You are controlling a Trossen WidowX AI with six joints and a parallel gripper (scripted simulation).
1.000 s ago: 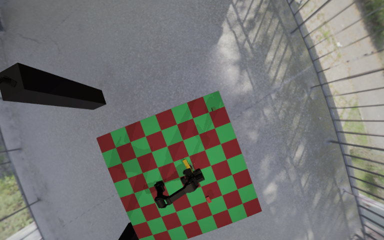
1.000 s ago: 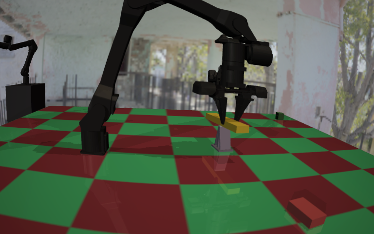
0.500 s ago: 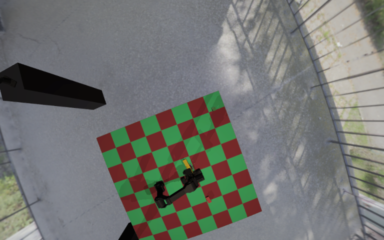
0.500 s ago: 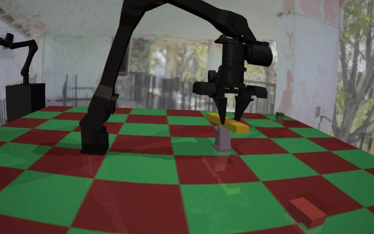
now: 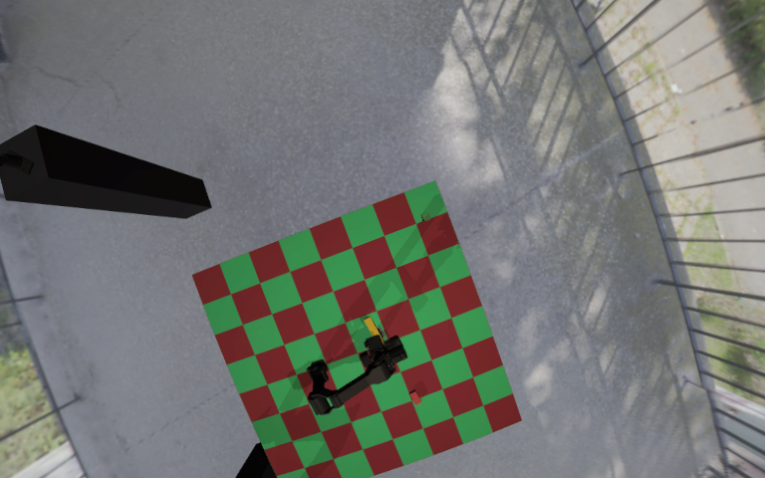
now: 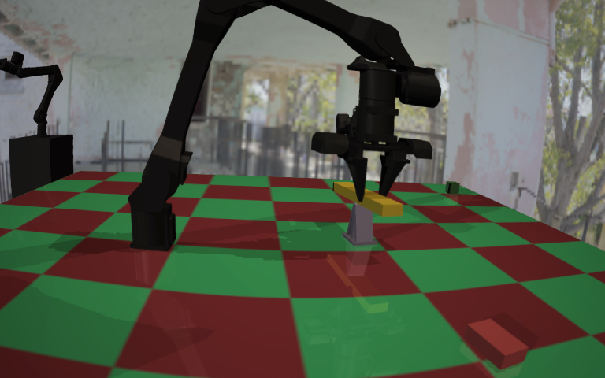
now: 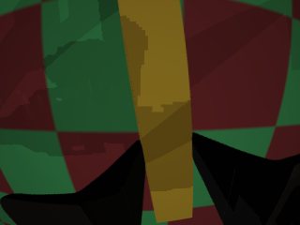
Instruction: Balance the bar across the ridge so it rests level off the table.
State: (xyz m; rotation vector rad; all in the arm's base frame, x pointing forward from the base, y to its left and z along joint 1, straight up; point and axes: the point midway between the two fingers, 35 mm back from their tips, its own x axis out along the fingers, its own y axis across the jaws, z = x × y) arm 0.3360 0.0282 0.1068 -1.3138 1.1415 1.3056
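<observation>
Right now the yellow bar is 30 mm to the left of my gripper tip. From my gripper tip the other things lie so: red block 340 mm to the right, 60 mm below, 50 mm ahead; then small green block 470 mm to the left, 400 mm ahead, 60 mm below.
</observation>
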